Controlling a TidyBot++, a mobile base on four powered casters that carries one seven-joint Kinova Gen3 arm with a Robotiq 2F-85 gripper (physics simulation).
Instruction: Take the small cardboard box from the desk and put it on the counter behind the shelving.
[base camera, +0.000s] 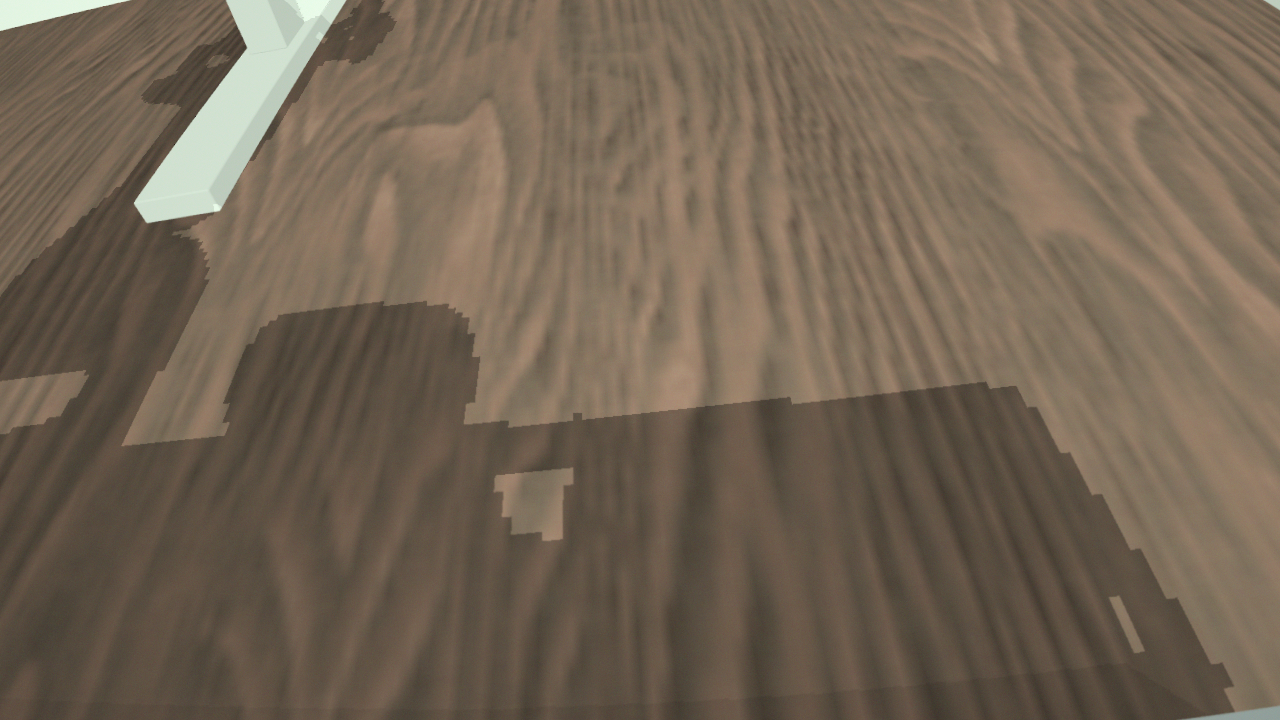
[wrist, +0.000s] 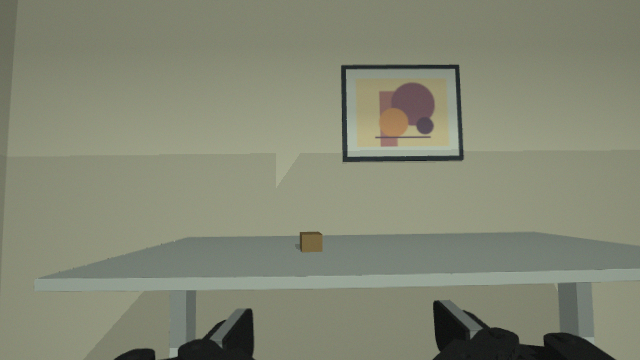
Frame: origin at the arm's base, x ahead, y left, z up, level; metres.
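Where they show: gripper, fingertip midpoint: (wrist: 342, 325).
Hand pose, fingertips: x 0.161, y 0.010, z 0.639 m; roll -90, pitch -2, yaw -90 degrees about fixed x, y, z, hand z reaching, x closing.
After its pixels a point has its place.
A small brown cardboard box (wrist: 311, 242) @(x 0.939, y 0.074, z 0.581 m) stands upright on the grey desk (wrist: 425, 257) @(x 0.832, y -0.223, z 0.553 m), left of the middle of its top, in the wrist view. My gripper (wrist: 342, 325) @(x 0.161, y 0.010, z 0.639 m) is open and empty, its two black fingers wide apart at the bottom of the wrist view. It is well short of the desk, and the box shows beyond and above the fingertips, a little left of midway between them. The counter and the shelving do not show in either view.
A white desk foot (base camera: 219, 134) stands on the wooden floor (base camera: 716, 268) @(x 0.503, y -0.027, z -0.397 m) at the upper left of the base camera view. Two desk legs (wrist: 182, 320) @(x 0.958, y 0.464, z 0.350 m) (wrist: 575, 310) @(x 1.028, y -0.739, z 0.350 m) show in the wrist view. A framed picture (wrist: 352, 115) @(x 1.429, y -0.087, z 1.088 m) hangs on the wall (wrist: 175, 100) @(x 1.413, y 0.729, z 1.175 m) behind the desk.
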